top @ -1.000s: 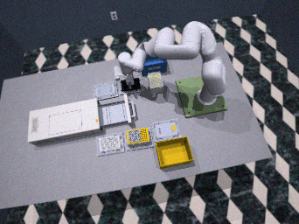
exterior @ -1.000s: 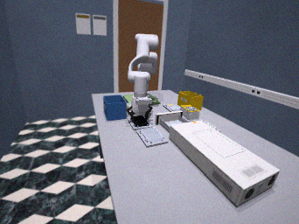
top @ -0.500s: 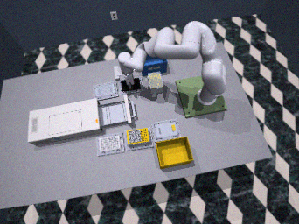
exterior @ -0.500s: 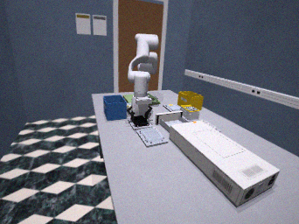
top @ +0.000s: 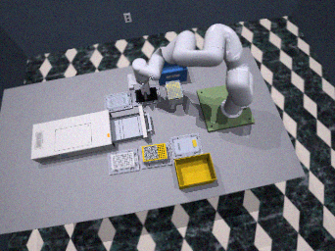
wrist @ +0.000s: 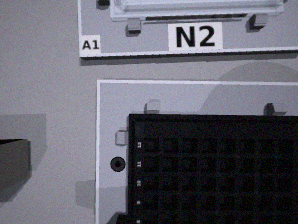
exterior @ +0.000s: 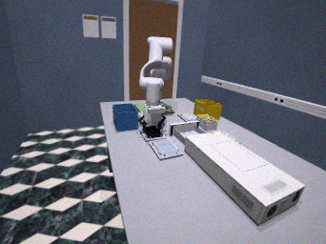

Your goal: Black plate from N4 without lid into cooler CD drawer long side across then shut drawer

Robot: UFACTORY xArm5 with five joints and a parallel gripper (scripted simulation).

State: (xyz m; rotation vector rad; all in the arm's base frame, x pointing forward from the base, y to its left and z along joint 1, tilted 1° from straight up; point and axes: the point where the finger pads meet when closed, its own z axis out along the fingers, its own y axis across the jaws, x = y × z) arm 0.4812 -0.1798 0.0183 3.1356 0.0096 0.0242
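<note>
Right now my hand is 10 mm above the black plate. From my hand the other things lie so: clear plate: 180 mm ahead, 10 mm to the left, 10 mm below; then blue bin: 180 mm behind, 130 mm to the right, 10 mm above; then cooler drawer: 200 mm to the left, 140 mm ahead, 10 mm above.
</note>
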